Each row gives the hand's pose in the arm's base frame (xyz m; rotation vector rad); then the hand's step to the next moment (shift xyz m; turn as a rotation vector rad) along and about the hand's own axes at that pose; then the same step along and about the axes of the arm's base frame.
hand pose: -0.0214 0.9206 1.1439 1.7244 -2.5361 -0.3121
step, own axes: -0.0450 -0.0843 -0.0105 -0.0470 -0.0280 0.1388
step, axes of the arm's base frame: 0.0955 0.0104 -0.0036 0.0207 0.0521 -0.1383
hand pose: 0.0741 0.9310 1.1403 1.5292 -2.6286 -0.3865
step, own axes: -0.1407 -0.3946 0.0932 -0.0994 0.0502 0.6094
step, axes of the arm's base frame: 0.3859 -0.0478 -0.1816 -0.1089 0.2180 -0.5695
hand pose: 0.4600 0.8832 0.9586 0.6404 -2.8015 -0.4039
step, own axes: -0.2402 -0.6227 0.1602 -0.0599 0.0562 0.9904
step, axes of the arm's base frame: 0.4048 -0.3963 -0.3875 -0.2562 0.2863 -0.9166
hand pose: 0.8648 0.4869 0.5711 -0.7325 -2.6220 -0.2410
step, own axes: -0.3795 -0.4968 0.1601 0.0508 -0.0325 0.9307
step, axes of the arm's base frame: -0.0201 -0.5518 -0.3341 -0.3693 0.2458 -0.8204
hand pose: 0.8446 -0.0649 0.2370 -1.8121 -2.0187 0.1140
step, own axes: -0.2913 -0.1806 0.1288 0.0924 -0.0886 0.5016
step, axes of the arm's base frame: -0.1973 -0.2796 -0.1302 -0.2691 0.1849 -0.4018
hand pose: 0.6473 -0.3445 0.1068 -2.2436 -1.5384 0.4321
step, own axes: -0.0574 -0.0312 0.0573 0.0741 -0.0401 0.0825
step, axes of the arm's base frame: -0.0719 -0.0356 -0.0335 -0.0444 0.0938 -0.0560
